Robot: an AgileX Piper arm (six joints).
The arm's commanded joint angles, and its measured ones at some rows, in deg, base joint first. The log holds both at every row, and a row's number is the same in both.
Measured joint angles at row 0: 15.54, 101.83, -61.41, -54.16, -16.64, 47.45
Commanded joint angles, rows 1 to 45: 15.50, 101.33, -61.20, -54.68, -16.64, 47.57; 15.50, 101.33, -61.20, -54.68, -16.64, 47.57; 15.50, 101.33, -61.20, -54.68, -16.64, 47.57; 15.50, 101.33, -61.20, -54.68, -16.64, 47.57; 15.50, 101.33, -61.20, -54.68, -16.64, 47.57; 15.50, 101.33, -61.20, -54.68, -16.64, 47.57; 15.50, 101.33, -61.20, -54.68, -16.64, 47.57; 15.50, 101.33, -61.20, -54.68, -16.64, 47.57; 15.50, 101.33, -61.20, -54.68, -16.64, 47.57; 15.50, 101.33, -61.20, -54.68, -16.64, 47.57; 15.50, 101.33, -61.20, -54.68, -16.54, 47.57; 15.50, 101.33, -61.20, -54.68, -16.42, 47.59; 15.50, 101.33, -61.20, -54.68, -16.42, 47.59; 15.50, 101.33, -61.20, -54.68, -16.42, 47.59; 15.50, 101.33, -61.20, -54.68, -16.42, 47.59; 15.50, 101.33, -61.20, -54.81, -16.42, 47.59; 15.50, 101.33, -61.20, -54.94, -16.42, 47.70; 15.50, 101.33, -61.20, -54.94, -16.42, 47.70; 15.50, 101.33, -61.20, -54.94, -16.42, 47.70; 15.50, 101.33, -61.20, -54.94, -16.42, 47.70; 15.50, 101.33, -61.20, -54.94, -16.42, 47.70; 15.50, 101.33, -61.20, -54.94, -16.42, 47.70; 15.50, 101.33, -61.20, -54.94, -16.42, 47.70; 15.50, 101.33, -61.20, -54.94, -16.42, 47.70; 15.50, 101.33, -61.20, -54.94, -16.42, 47.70; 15.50, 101.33, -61.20, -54.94, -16.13, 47.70; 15.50, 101.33, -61.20, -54.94, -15.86, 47.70; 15.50, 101.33, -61.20, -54.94, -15.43, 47.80; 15.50, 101.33, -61.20, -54.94, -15.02, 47.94; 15.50, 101.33, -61.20, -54.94, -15.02, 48.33; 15.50, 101.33, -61.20, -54.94, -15.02, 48.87; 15.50, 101.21, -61.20, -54.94, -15.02, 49.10; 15.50, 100.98, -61.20, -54.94, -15.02, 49.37; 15.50, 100.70, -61.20, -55.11, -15.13, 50.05; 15.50, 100.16, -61.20, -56.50, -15.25, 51.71; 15.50, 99.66, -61.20, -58.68, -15.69, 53.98; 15.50, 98.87, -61.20, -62.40, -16.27, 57.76; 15.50, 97.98, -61.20, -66.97, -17.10, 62.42; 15.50, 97.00, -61.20, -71.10, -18.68, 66.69; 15.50, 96.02, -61.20, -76.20, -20.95, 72.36; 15.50, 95.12, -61.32, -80.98, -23.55, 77.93; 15.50, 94.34, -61.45, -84.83, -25.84, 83.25; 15.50, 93.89, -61.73, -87.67, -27.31, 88.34; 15.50, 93.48, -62.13, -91.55, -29.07, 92.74; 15.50, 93.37, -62.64, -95.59, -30.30, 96.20
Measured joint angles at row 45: 15.54, 95.19, -61.41, -80.62, -22.99, 79.68
